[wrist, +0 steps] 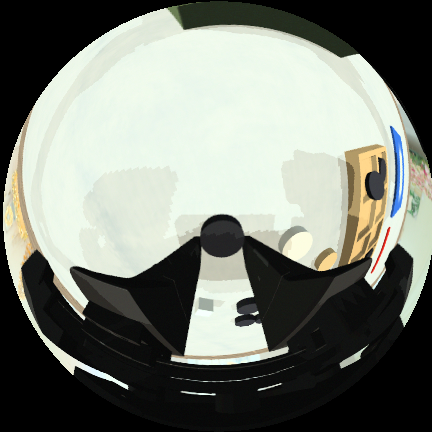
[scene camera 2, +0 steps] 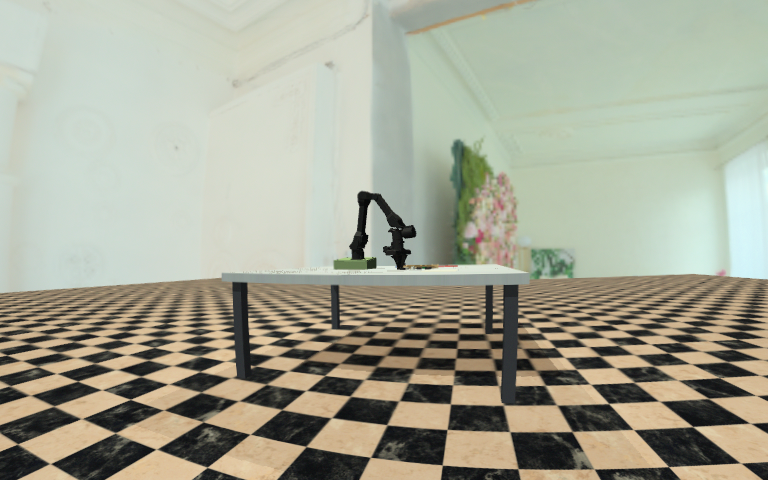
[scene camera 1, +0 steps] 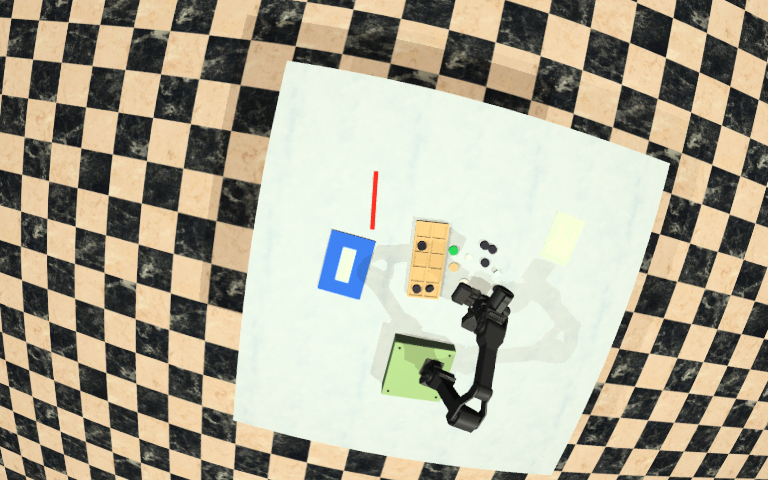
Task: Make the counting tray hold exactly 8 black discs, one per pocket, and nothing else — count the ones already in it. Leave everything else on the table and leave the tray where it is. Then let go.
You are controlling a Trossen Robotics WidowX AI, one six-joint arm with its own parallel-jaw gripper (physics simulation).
I see my gripper and a tan counting tray.
My gripper also shows in the wrist view.
